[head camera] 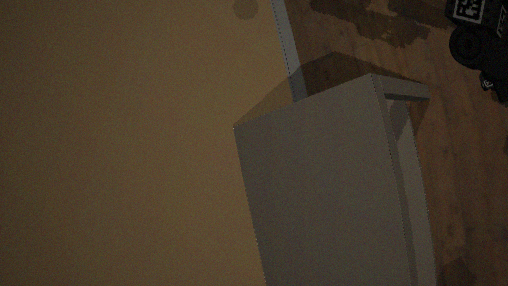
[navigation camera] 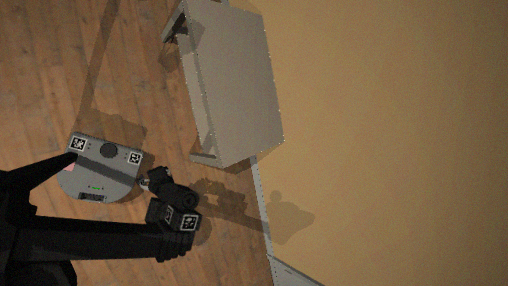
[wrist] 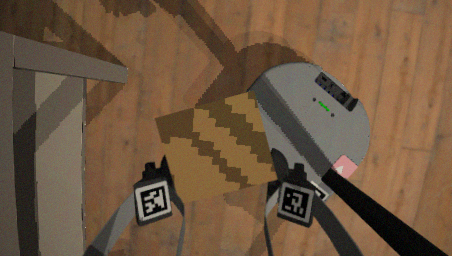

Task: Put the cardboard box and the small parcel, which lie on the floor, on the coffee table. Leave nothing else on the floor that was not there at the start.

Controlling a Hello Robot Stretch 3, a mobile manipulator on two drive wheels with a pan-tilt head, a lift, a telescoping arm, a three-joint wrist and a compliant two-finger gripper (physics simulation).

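Where they show: gripper, fingertip midpoint: (wrist: 224,167); robot's base, origin of the base link: (navigation camera: 108,149).
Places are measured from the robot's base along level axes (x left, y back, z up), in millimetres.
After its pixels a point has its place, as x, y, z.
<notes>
A tan cardboard box (wrist: 215,135) @(-168, 46, 612) sits between the two fingers of my gripper (wrist: 224,167) @(-146, 22, 561) in the wrist view, touched on both sides and tilted a little. My gripper is shut on it. The box is above the floor, beside the robot's base. The light grey coffee table (head camera: 325,190) @(-553, -412, 451) (navigation camera: 232,85) @(-421, -521, 451) (wrist: 70,61) @(-499, -87, 267) stands against the wall in the head and navigation views, and its near edge shows at the left of the wrist view, to the left of the box. The gripper's fingers are hidden in the head and navigation views. No second, separate parcel shows in these views.
The robot's grey base (navigation camera: 102,172) @(-6, 109, 159) (wrist: 320,115) @(7, 168, 159) stands on the wooden floor (navigation camera: 45,90) @(366, -201, 0) (wrist: 410,60) @(164, 506, 1), to the right of the held box in the wrist view. The dark wrist (head camera: 475,42) @(-140, 25, 905) (navigation camera: 172,195) @(-128, 24, 858) is near one end of the table. A tan wall (head camera: 125,150) @(-964, -421, 849) (navigation camera: 400,125) @(-944, -453, 1159) runs behind the table.
</notes>
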